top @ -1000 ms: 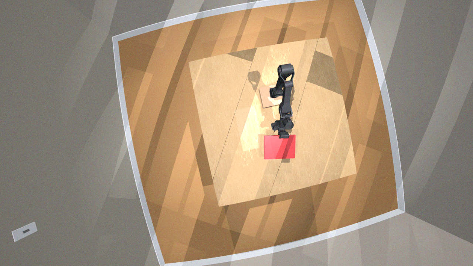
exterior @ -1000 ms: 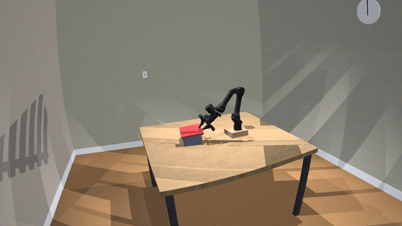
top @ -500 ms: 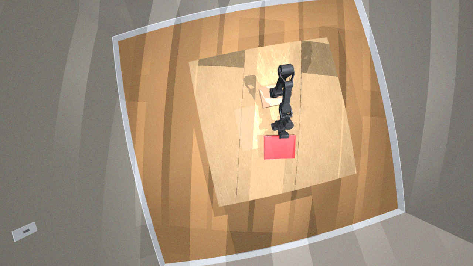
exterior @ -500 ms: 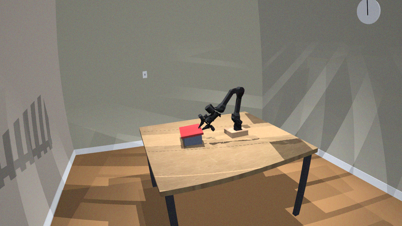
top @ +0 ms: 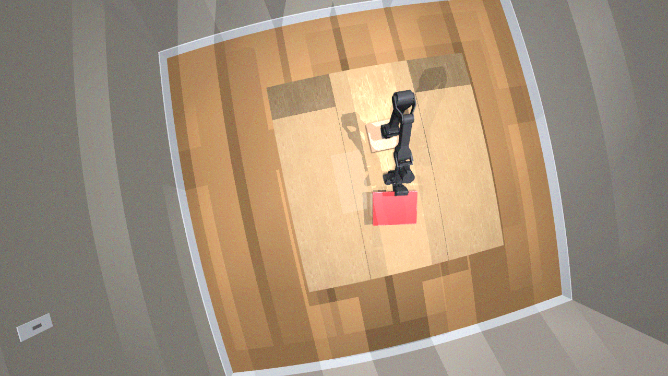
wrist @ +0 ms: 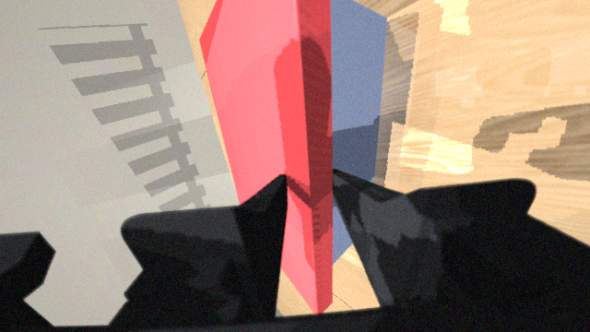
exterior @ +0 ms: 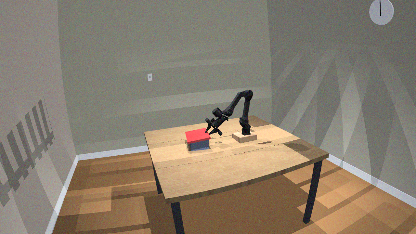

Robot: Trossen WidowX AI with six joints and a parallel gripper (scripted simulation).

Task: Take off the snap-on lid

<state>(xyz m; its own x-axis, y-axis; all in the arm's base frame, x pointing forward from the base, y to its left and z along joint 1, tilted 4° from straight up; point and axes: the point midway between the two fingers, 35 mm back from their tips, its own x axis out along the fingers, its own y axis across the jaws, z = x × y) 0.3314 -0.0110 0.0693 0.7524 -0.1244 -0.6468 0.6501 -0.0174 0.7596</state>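
Now: the red lid 80 mm ahead of my gripper tip and 10 mm to the right of it. Round my gripper tip: blue storage box: 70 mm ahead, 10 mm to the right, 50 mm below.
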